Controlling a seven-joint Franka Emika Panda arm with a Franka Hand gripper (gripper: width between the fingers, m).
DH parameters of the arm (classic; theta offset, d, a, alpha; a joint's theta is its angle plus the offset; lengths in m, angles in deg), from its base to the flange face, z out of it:
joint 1: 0 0.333 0 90
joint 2: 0 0 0 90
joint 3: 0 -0.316 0.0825 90
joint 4: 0 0 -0.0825 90
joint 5: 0 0.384 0 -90
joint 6: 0 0 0.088 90
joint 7: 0 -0.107 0 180
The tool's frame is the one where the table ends.
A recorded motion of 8 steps. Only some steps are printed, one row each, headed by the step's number.
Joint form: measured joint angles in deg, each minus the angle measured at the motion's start. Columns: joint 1, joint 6, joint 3, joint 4, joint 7, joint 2, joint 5.
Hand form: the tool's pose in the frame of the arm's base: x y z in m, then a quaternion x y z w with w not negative. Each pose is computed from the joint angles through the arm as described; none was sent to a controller.
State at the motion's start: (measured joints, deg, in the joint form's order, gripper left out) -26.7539 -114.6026 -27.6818 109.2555 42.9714 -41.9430 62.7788
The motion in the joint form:
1: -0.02 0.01 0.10 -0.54 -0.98 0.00 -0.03
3: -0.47 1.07 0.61 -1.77 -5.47 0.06 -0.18
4: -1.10 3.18 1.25 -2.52 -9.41 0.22 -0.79
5: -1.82 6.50 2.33 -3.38 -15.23 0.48 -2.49
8: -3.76 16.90 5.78 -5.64 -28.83 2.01 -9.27
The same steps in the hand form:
1: 0.5908 0.0571 0.1573 -0.80367 0.05038 0.05758 0.59014
3: 0.5980 0.0465 0.1635 -0.79993 0.08027 0.07246 0.59027
4: 0.6004 0.0354 0.1682 -0.79372 0.10233 0.09334 0.59230
5: 0.6005 0.0206 0.1732 -0.78660 0.12934 0.13049 0.58950
8: 0.5926 -0.0249 0.1916 -0.77657 0.17530 0.23059 0.55949

